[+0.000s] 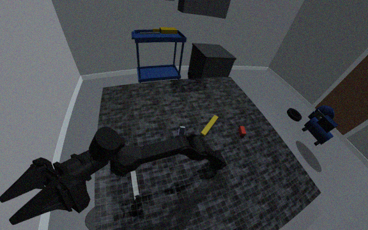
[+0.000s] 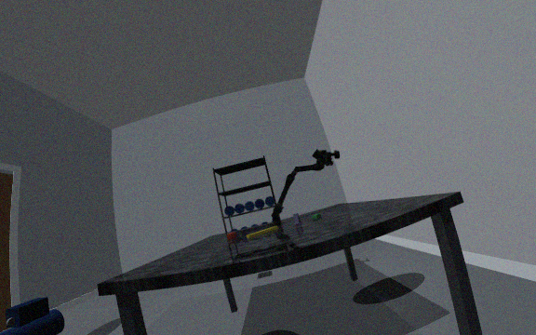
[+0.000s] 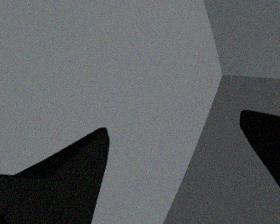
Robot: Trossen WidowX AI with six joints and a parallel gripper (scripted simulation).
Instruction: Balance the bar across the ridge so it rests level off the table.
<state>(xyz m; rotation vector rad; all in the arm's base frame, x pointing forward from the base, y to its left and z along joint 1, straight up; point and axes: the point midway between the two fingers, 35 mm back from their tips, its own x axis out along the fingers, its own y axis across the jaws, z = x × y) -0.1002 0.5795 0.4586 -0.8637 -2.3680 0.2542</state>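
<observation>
The yellow bar is 400 mm ahead of my gripper tip, 700 mm to the right of it and 470 mm below it. The rest, counted from my gripper tip: green block 290 mm ahead, 340 mm to the right, 470 mm below; then red block 280 mm ahead, 910 mm to the right, 460 mm below.
</observation>
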